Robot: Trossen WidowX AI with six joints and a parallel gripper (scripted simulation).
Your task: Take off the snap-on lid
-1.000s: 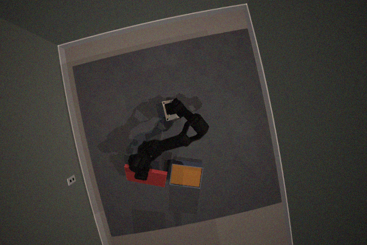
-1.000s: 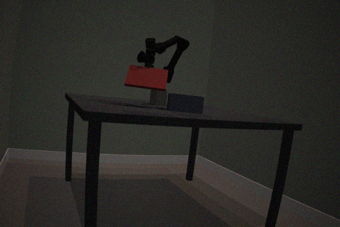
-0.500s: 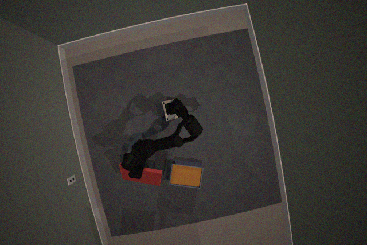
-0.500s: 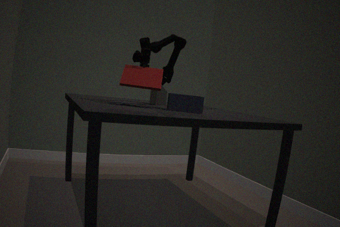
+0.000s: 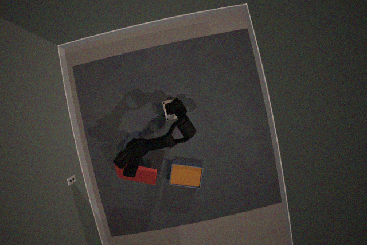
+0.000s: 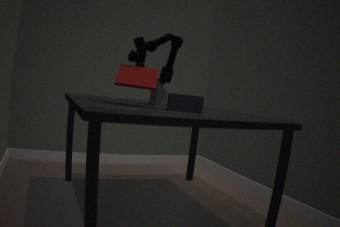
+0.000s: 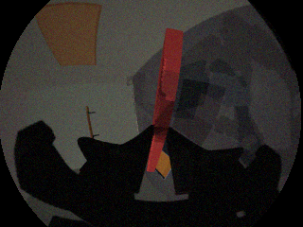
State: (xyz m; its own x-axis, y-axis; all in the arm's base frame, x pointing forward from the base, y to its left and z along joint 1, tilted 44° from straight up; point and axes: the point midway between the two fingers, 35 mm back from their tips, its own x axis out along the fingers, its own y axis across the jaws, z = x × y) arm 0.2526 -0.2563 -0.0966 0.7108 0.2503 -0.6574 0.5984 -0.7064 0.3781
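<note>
My gripper tip is 60 mm short of the lid, 30 mm to the left of it and 50 mm above it. From my gripper tip the other things lie so: grey-blue storage box (170 mm ahead, 250 mm to the left, 180 mm below).
</note>
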